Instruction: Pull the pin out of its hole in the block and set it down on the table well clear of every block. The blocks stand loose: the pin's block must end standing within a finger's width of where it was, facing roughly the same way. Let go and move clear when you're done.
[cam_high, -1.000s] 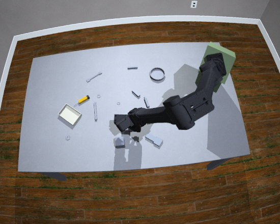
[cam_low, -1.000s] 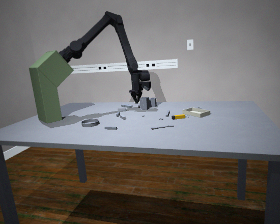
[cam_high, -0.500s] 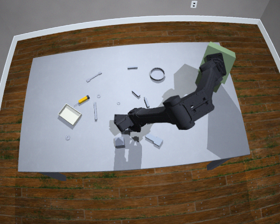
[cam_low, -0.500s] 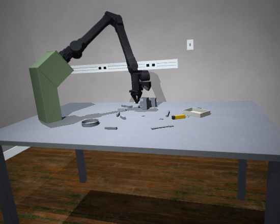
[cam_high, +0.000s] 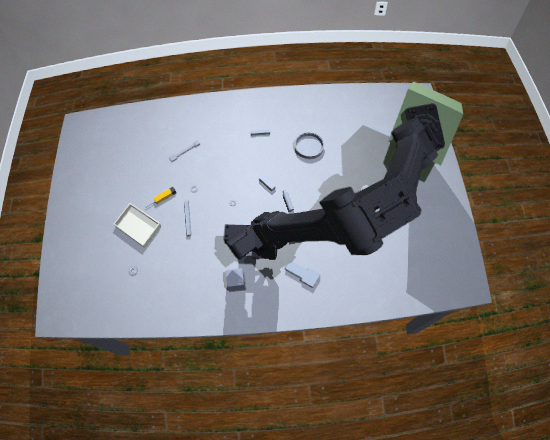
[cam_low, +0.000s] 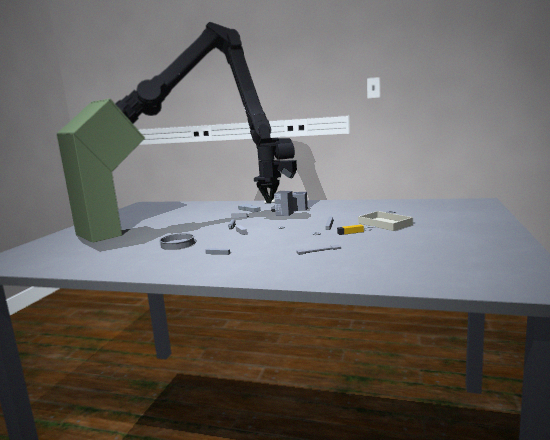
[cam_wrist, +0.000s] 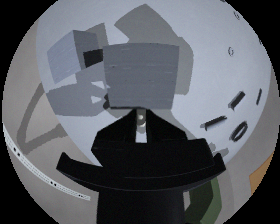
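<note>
Right now the grey block is 5 cm ahead of my hand. Also, from my hand: pale pin (2 cm ahead); long bar (26 cm ahead, 11 cm to the right, 4 cm below); metal ring (40 cm to the right, 11 cm behind, 4 cm below).
</note>
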